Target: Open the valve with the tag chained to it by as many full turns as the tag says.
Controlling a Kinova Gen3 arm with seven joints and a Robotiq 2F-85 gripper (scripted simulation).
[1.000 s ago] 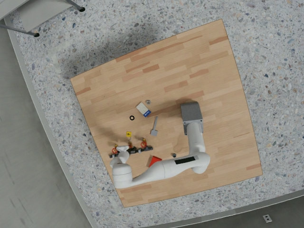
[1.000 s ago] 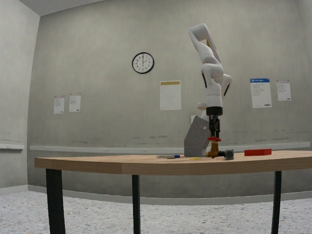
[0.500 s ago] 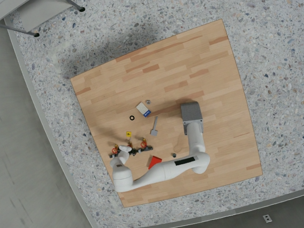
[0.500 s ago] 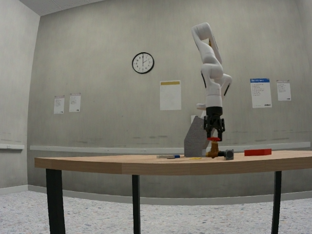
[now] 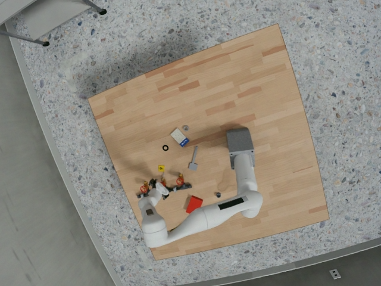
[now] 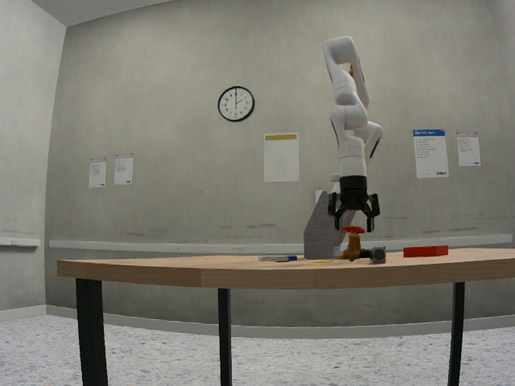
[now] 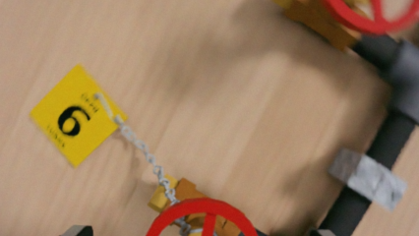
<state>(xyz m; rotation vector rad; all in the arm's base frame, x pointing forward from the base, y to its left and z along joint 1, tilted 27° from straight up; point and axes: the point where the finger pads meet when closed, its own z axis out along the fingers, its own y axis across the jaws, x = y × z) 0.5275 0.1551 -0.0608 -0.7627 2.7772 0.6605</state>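
My hand is 90 mm to the left of the yellow tag, 80 mm above it and 10 mm past it. From my hand the other things lie so: red block 200 mm to the left, 160 mm behind, 70 mm below; grey scraper 230 mm behind, 100 mm to the right, 80 mm below; blue box 270 mm to the right, 170 mm behind, 70 mm below.
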